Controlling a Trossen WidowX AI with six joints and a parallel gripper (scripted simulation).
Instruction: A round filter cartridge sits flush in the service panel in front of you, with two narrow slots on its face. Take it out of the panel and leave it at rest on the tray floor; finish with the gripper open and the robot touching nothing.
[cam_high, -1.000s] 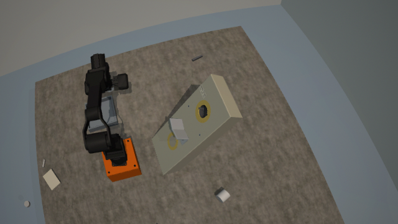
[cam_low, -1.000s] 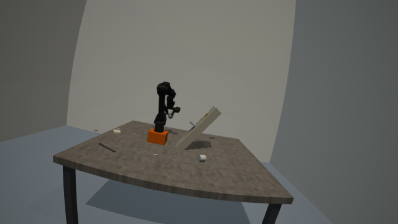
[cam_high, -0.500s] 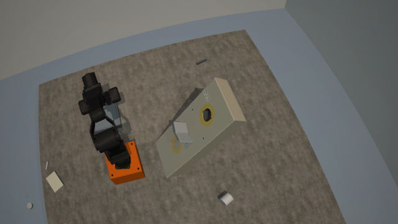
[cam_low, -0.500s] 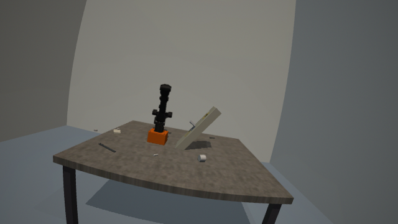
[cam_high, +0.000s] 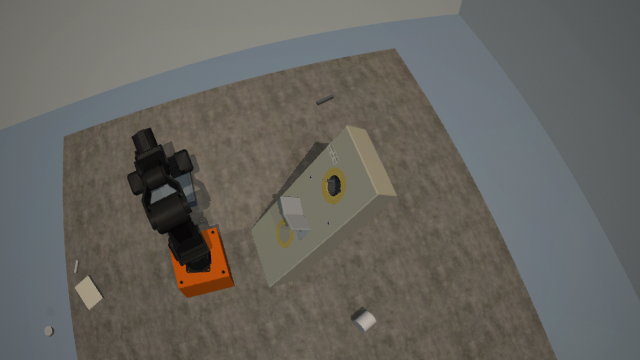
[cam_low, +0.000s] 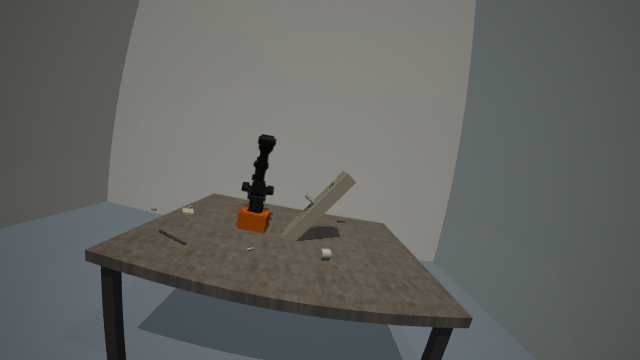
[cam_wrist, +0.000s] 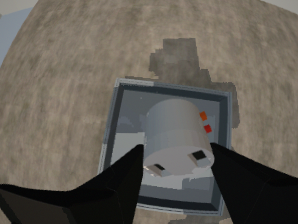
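Now: gripper tip right at the white round filter cartridge. Also, from my gripper tip: grey bracket (37 cm ahead, 22 cm to the right, 9 cm above); then beige block (27 cm behind, 32 cm to the right, 9 cm below); then grey-blue square tray (8 cm below).
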